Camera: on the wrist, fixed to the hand. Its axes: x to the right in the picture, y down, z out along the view.
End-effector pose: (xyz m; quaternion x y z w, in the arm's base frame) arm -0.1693 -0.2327 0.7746 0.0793 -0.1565 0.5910 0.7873
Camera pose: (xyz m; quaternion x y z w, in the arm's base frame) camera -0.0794 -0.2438 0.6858 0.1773 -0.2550 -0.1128 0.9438
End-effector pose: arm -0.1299 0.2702 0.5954 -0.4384 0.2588 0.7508 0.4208
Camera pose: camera -0.0121 0.2351 0.5641 -0.4079 -0.2457 0.3731 0.7963
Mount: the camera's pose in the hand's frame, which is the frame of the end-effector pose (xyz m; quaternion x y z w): -0.0176 -0.0838 -0.0936 -0.1036 -0.1668 -0.6541 0.7304
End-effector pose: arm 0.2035 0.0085 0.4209 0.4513 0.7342 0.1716 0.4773
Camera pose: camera 0.0840 -0.0340 0.4187 -0.1714 0.7341 -0.1861 0.6301
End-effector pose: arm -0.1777 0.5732 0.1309 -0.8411 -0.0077 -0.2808 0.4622
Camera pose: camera -0.2589 0.5523 0.2261 -0.7041 -0.6038 -0.3679 0.0655
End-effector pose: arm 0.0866 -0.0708 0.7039 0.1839 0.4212 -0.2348 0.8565
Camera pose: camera -0.0290 -0.0873 0.6542 -0.2691 0.3094 -0.7188 0.5614
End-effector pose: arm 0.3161 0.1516 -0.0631 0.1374 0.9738 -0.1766 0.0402
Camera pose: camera 0.3066 0.1050 0.0545 -0.5703 0.8128 -0.0773 0.0905
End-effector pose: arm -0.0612 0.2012 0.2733 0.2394 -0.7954 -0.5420 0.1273
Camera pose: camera 0.0174 0.1104 0.2325 -0.5916 0.3895 0.6015 0.3694
